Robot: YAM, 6 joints.
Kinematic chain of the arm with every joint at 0, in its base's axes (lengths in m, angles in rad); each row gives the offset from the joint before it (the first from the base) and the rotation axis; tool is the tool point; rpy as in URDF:
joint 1: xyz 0 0 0.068 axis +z
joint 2: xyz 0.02 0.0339 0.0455 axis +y
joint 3: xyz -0.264 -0.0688 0 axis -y
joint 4: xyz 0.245 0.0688 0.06 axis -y
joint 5: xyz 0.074 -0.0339 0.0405 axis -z
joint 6: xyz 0.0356 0 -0.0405 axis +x
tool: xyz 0 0 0 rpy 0 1.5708 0
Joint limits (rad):
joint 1: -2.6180..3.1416
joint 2: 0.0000..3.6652
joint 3: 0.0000..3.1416
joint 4: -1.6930..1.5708
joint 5: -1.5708..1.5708
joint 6: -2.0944..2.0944
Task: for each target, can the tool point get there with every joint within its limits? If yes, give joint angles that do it. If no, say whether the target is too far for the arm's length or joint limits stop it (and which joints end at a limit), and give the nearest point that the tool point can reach.
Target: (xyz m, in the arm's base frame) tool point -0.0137 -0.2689 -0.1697
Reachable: yes | joints -1.7031 3.0078 1.4291 -0.7662 -0.6626 -1.1506
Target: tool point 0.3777 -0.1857 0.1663
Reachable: yes | joints -0.4146 1.9898 1.3192 -0.2455 0.5232 -1.7543
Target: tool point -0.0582 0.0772 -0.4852
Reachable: no: joint limits stop it (at a limit: joint 2) | nearest point -0.0822 0.1091 -0.3626 | short by 0.129 m
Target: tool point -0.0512 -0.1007 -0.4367
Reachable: no: joint limits stop it (at a limit: joint 2) | nearest point -0.0621 -0.1221 -0.3627 | short by 0.078 m
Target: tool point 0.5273 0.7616 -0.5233
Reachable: no: too far | nearest point 0.3067 0.4430 -0.2347 | short by 0.483 m
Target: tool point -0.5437 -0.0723 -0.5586
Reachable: no: too far | nearest point -0.4216 -0.0086 -0.3351 | short by 0.263 m
